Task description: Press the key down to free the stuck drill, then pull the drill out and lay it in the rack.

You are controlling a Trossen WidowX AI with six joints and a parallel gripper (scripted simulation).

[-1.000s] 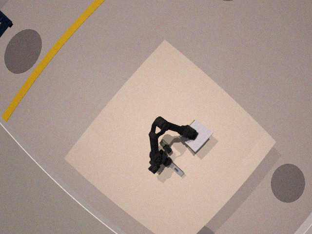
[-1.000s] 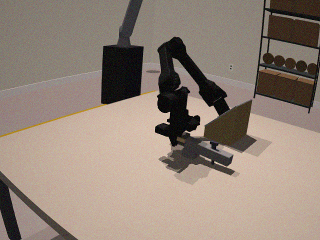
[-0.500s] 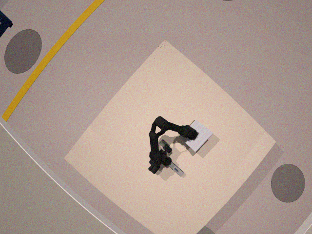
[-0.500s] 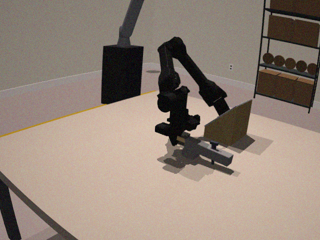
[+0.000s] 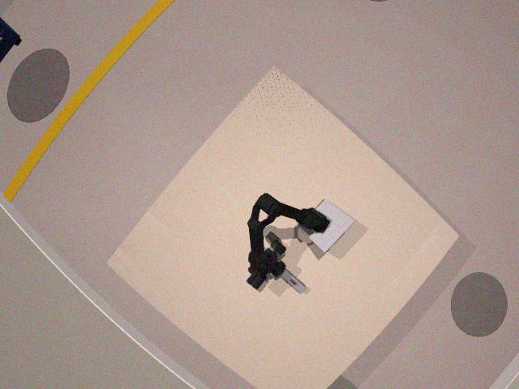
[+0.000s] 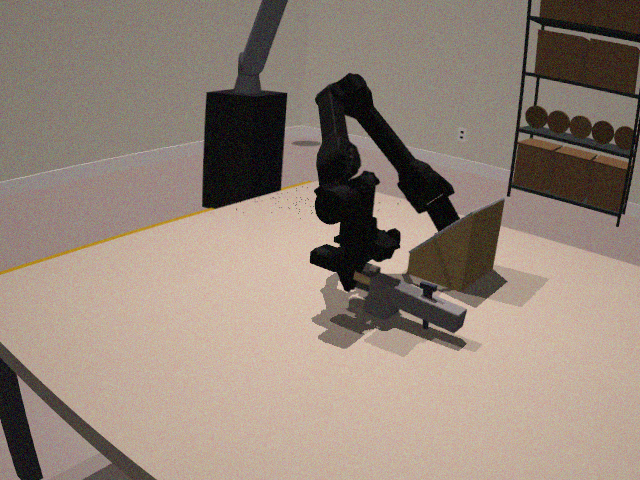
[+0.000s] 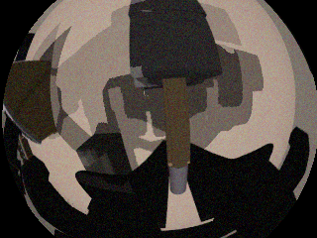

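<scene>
My gripper tip is 4 cm to the right of the drill, 3 cm below it and 1 cm short of it. Round my gripper tip: housing block: 14 cm to the left, 3 cm ahead, 2 cm above; then rack: 8 cm behind, 1 cm to the right; then key: 16 cm to the left, 3 cm ahead, 3 cm above.
</scene>
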